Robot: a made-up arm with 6 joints. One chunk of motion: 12 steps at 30 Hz.
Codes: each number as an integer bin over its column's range. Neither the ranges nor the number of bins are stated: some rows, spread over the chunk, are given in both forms.
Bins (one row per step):
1: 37 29 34 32 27 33
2: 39 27 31 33 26 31
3: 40 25 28 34 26 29
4: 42 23 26 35 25 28
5: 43 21 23 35 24 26
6: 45 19 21 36 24 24
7: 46 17 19 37 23 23
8: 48 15 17 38 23 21
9: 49 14 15 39 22 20
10: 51 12 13 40 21 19
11: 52 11 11 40 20 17
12: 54 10 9 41 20 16
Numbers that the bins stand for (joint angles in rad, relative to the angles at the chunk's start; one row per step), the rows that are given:
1: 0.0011 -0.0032 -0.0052 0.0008 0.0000 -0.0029
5: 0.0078 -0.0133 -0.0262 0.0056 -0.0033 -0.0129
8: 0.0133 -0.0210 -0.0376 0.0103 -0.0044 -0.0200
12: 0.0200 -0.0273 -0.0529 0.0151 -0.0078 -0.0271
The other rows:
2: 0.0033 -0.0057 -0.0110 0.0024 -0.0011 -0.0057
3: 0.0044 -0.0083 -0.0167 0.0040 -0.0011 -0.0086
4: 0.0067 -0.0108 -0.0205 0.0056 -0.0022 -0.0100
6: 0.0100 -0.0159 -0.0300 0.0071 -0.0033 -0.0157
7: 0.0111 -0.0184 -0.0338 0.0087 -0.0044 -0.0171
9: 0.0144 -0.0222 -0.0414 0.0119 -0.0056 -0.0214
10: 0.0167 -0.0248 -0.0452 0.0135 -0.0067 -0.0229
11: 0.0178 -0.0260 -0.0490 0.0135 -0.0078 -0.0257

